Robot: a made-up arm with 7 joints.
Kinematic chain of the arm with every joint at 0, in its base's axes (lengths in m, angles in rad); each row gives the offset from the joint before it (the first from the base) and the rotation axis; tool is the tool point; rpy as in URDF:
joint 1: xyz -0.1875 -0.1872 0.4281 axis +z
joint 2: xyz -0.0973 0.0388 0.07 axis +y
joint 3: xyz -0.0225 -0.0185 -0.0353 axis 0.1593 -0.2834 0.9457
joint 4: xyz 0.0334 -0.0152 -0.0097 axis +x
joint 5: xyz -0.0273 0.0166 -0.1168 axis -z
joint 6: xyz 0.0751 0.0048 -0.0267 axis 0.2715 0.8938 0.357
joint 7: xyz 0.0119 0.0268 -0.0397 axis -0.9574 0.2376 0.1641
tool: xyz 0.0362 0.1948 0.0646 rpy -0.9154 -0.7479 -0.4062
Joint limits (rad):
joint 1: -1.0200..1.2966
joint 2: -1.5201..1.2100
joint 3: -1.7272..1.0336
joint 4: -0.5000..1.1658
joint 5: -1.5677..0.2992
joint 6: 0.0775..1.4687
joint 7: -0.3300..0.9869
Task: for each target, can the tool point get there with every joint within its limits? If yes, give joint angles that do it. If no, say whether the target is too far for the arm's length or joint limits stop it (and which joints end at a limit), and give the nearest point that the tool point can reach.
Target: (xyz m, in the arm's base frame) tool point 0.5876 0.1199 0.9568
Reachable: no: too far | nearest point 0.1046 -0.0353 0.6566 | short by 0.590 m
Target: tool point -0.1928 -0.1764 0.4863
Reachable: no: joint limits stop it (at a limit: joint 1, joint 3, joint 4, joint 5, joint 6) | nearest point -0.1739 -0.1061 0.4782 | short by 0.073 m
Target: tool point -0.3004 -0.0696 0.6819
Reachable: yes | joints 0.1631 -1.2691 -1.1524 0.9923 -0.2591 1.1575 0.2891
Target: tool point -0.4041 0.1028 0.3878
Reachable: yes | joints -0.7841 0.2009 0.2618 -0.0959 -1.1755 1.1875 0.4033
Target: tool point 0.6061 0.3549 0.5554
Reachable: no: too far | nearest point 0.1158 0.0578 0.5040 | short by 0.576 m
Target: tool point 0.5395 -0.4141 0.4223
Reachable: no: too far | nearest point 0.1529 -0.2684 0.4563 | short by 0.415 m
